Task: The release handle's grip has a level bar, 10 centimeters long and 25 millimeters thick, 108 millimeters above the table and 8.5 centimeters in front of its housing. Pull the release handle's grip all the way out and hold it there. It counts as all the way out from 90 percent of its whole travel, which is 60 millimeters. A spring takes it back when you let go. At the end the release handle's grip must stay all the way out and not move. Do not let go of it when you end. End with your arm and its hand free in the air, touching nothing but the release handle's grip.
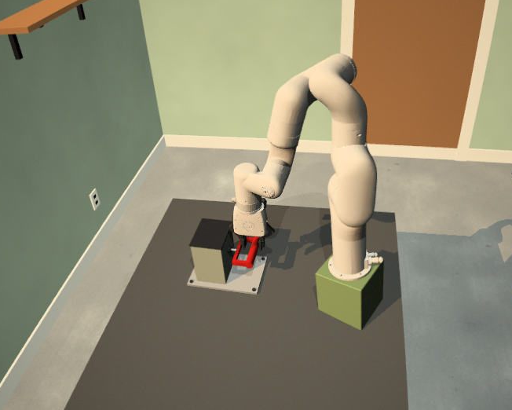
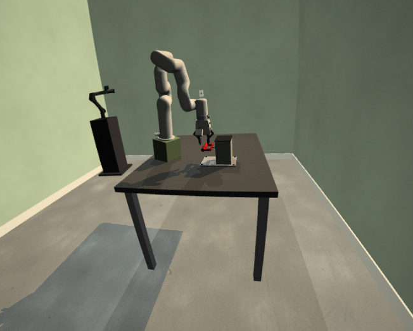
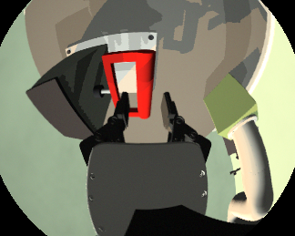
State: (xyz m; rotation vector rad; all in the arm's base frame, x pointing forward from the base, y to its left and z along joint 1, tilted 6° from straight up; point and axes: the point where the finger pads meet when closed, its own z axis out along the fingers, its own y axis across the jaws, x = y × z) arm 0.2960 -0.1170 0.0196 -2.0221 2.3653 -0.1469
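Right now my hand is 14 cm above the grey baseplate, 9 cm short of it and 2 cm to the left of it.
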